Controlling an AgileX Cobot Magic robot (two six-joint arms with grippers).
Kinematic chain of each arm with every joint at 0, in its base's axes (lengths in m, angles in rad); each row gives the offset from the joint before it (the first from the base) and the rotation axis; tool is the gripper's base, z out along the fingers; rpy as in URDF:
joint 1: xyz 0 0 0.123 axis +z
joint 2: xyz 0 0 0 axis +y
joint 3: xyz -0.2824 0 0.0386 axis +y
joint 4: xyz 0.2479 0 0.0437 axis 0.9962 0 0.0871
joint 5: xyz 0 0 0 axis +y
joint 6: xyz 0.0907 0 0.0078 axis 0.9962 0 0.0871
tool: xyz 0 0 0 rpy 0 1.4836 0
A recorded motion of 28 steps. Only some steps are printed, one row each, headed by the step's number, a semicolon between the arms.
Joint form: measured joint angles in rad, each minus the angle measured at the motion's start. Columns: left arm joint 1, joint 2, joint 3, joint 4, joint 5, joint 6; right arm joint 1, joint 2, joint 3, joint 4, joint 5, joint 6.
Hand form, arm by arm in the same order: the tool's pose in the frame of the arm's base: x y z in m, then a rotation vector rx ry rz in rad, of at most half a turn. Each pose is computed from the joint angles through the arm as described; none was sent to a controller.
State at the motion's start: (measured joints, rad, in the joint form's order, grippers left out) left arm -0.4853 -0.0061 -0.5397 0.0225 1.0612 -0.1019; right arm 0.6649 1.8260 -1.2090 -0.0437 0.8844 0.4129
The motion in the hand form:
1: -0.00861 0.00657 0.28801 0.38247 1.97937 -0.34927; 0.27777 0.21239 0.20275 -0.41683 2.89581 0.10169
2: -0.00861 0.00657 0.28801 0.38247 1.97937 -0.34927; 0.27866 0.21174 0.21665 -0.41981 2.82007 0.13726
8: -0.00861 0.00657 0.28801 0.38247 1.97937 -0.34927; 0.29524 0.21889 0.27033 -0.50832 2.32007 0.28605
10: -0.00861 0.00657 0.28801 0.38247 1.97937 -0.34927; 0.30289 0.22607 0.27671 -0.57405 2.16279 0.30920
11: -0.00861 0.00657 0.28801 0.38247 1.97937 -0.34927; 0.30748 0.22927 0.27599 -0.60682 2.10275 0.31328
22: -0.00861 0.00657 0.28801 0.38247 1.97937 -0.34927; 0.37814 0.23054 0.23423 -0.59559 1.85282 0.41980
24: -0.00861 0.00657 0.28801 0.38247 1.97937 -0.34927; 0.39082 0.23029 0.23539 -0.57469 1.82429 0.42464
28: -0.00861 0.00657 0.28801 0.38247 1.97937 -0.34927; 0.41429 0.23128 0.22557 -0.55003 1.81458 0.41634
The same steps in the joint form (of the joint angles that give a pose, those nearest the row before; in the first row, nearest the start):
1: -0.0001 0.0000 0.0000 0.0001 0.0000 -0.0001; 0.0000 -0.0384 0.0000 -0.0176 -0.0244 0.0009
2: -0.0001 0.0000 0.0000 0.0001 0.0000 -0.0001; 0.0000 -0.0753 0.0000 -0.0358 -0.0637 0.0020
8: -0.0001 0.0000 0.0000 0.0001 0.0000 -0.0001; 0.0000 -0.1748 0.0000 -0.2087 -0.4352 0.0043
10: -0.0001 0.0000 0.0000 0.0001 0.0000 -0.0001; 0.0000 -0.1651 0.0000 -0.2903 -0.5805 0.0043
11: -0.0001 0.0000 0.0000 0.0001 0.0000 -0.0001; -0.0035 -0.1511 0.0000 -0.3294 -0.6439 0.0042
22: -0.0001 0.0000 0.0000 0.0001 0.0000 -0.0001; -0.1358 0.0883 -0.0779 -0.4118 -1.0910 0.0042
24: -0.0001 0.0000 0.0000 0.0001 0.0000 -0.0001; -0.1522 0.1219 -0.1243 -0.4096 -1.1133 0.0042
28: -0.0001 0.0000 0.0000 0.0001 0.0000 -0.0001; -0.1755 0.2041 -0.2116 -0.4069 -1.1241 0.0031

